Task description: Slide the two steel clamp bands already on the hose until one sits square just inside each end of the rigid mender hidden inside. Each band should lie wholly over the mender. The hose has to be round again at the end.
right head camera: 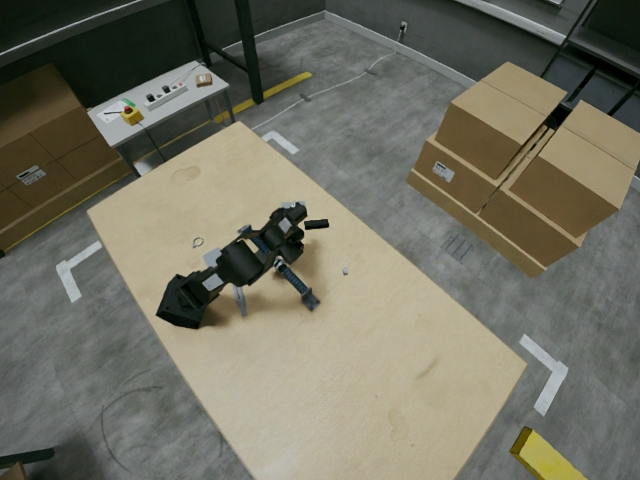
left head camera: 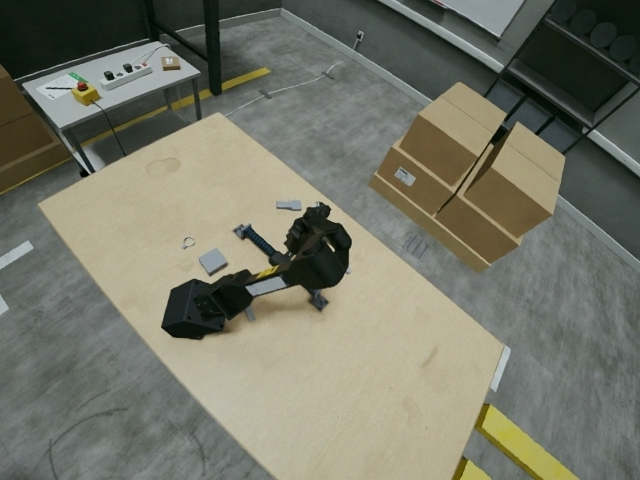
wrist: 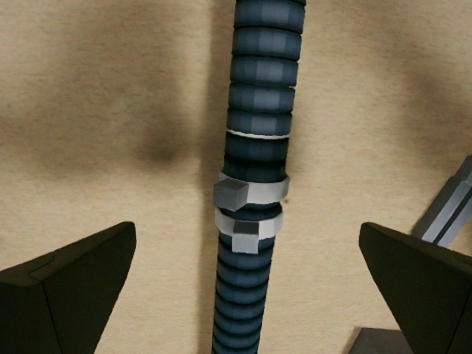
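The dark blue ribbed hose (left head camera: 258, 241) (right head camera: 295, 281) (wrist: 265, 70) runs between two grey end holders, the near one (left head camera: 318, 301) (right head camera: 311, 301) and the far one (left head camera: 241, 230). In the wrist view one steel band (wrist: 267, 192), its lug at the left, sits around the hose just above a second band (wrist: 272, 226), whose lug faces the camera. They are close together with a narrow gap. A thin white line (wrist: 257, 135) crosses the hose above them. The gripper (wrist: 247, 225) is open, its fingers apart on both sides of the hose, touching neither band. The mender is hidden inside. The arm hides part of the hose in both head views.
A grey square block (left head camera: 212, 261) (right head camera: 210, 256), a small ring (left head camera: 188, 241) (right head camera: 197, 241) and a grey flat piece (left head camera: 288, 205) lie around the hose. A black bar (right head camera: 316, 223) and a small grey bit (right head camera: 345, 270) lie beyond it. A grey strip (right head camera: 240, 302) is beside the arm.
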